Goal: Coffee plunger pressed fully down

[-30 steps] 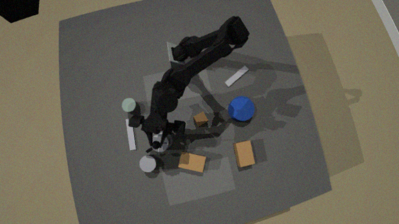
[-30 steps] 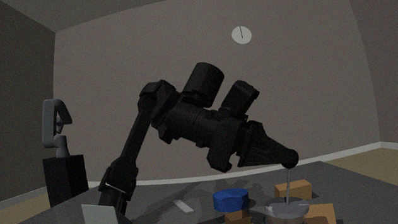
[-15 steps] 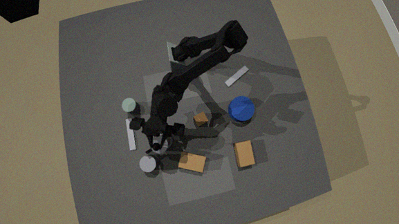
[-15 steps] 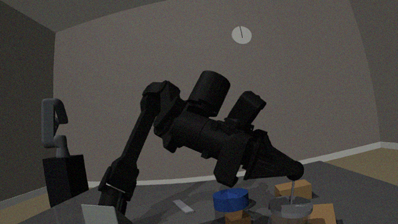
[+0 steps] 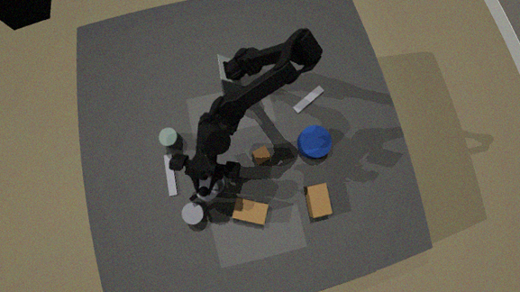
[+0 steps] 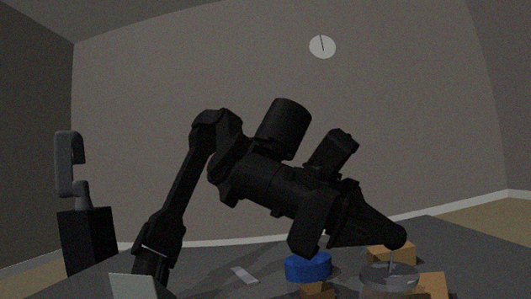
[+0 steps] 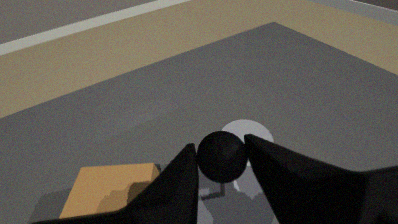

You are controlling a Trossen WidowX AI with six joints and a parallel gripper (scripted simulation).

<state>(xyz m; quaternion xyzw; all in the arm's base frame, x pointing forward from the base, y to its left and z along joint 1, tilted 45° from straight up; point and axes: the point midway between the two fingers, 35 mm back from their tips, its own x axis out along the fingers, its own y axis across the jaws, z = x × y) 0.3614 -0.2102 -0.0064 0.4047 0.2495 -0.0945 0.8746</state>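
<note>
Right now the coffee press is 1 cm behind my gripper tip, 1 cm to the right of it and 9 cm below it. Round my gripper tip: blue disc (9 cm behind, 41 cm to the left, 16 cm below).
</note>
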